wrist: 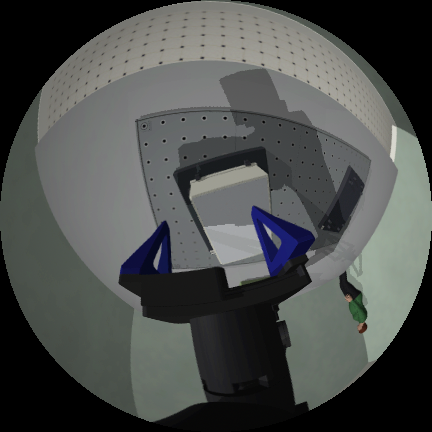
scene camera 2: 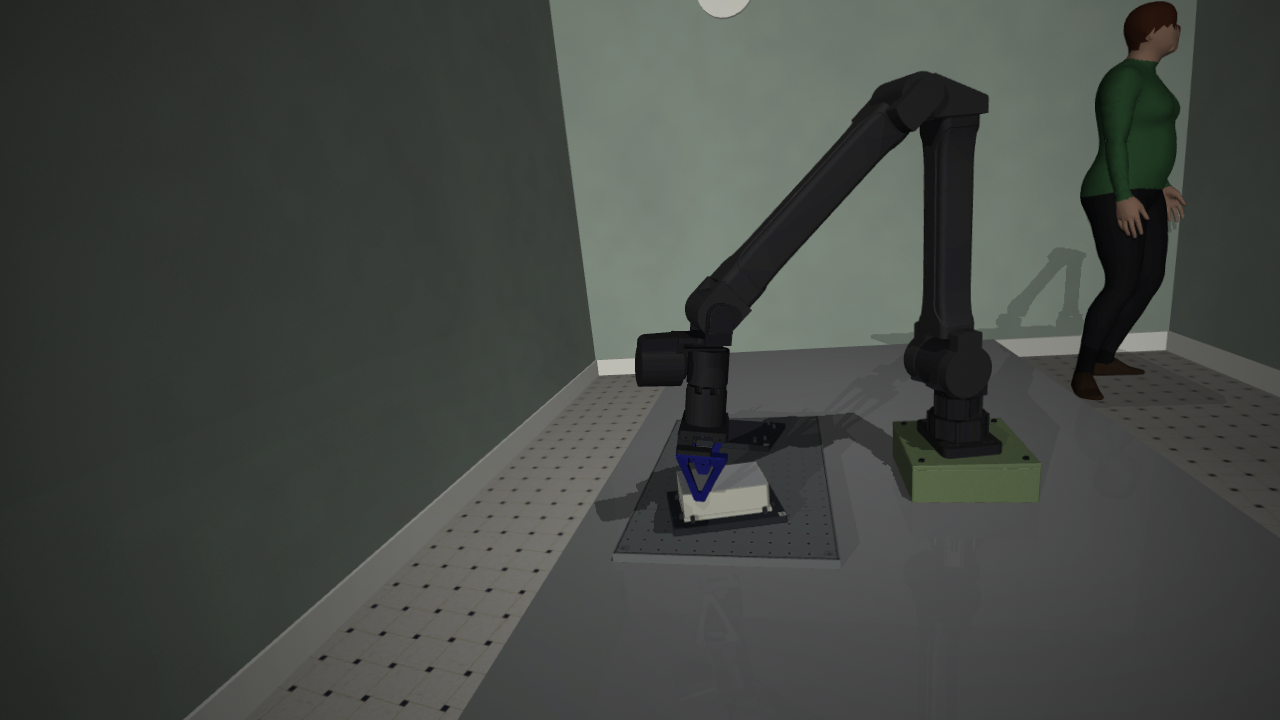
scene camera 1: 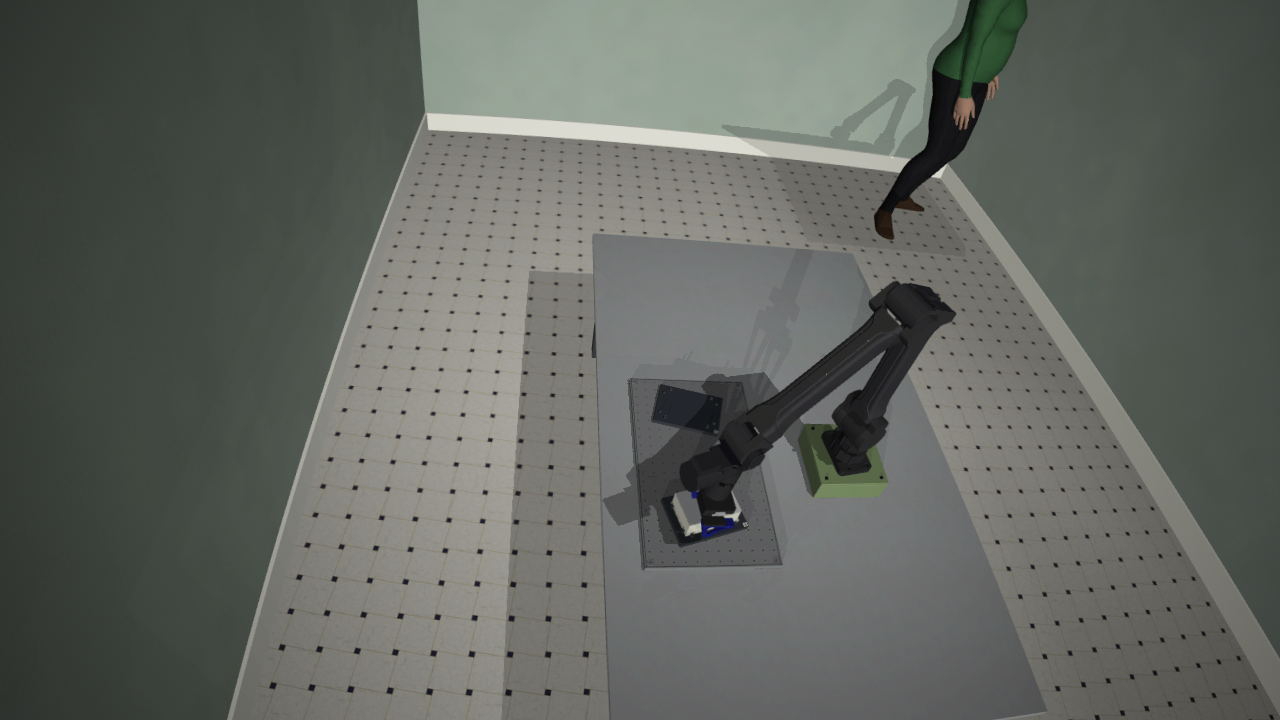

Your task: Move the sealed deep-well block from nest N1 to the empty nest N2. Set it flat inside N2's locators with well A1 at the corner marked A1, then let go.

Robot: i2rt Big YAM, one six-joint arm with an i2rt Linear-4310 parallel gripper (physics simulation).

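Places are measured from the arm's base along level axes (x down, y back, z left), in metres.
Where they show: gripper, fingertip midpoint: (wrist: 209, 216) (scene camera 2: 701, 487) (scene camera 1: 700, 516); arm's base, link origin: (scene camera 2: 956, 440) (scene camera 1: 845, 453).
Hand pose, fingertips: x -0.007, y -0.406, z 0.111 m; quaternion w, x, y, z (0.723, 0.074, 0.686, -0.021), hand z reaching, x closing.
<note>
Each offset is from my fingertips to the centre of the thing. Level surfaces: height alone.
The sealed deep-well block {dy +0.030, dx +0.024, dz -0.033 m} (scene camera 1: 687, 516) (scene camera 2: 741, 492) (wrist: 230, 207), off-white with a grey top, sits in the dark nest N1 {dy +0.031, dx +0.046, dz -0.033 m} (scene camera 1: 674, 523) (scene camera 2: 775, 511) (wrist: 220, 164). Nest N2 {dy +0.075, dx +0.046, dz -0.324 m} (scene camera 1: 687, 408) (scene camera 2: 768, 434) (wrist: 344, 202) is empty, a flat dark plate farther back. My gripper (scene camera 1: 706, 512) (scene camera 2: 702, 488) (wrist: 209, 216) is open, points down at the block and holds nothing. In the wrist view the left blue finger shows outside the block's left edge, and the right fingertip overlaps its right part. Finger height is hard to judge. The A1 marks are too small to read.
Both nests stand on a perforated grey plate (scene camera 1: 760, 541) (scene camera 2: 814, 539) (wrist: 172, 128) on the table {dx +0.070 m} (scene camera 1: 850, 617) (scene camera 2: 939, 626). My arm's green base block (scene camera 1: 848, 489) (scene camera 2: 975, 483) stands to the right. A person (scene camera 1: 953, 107) (scene camera 2: 1132, 161) (wrist: 357, 306) stands beyond the table. The arm's shadow crosses the plate.
</note>
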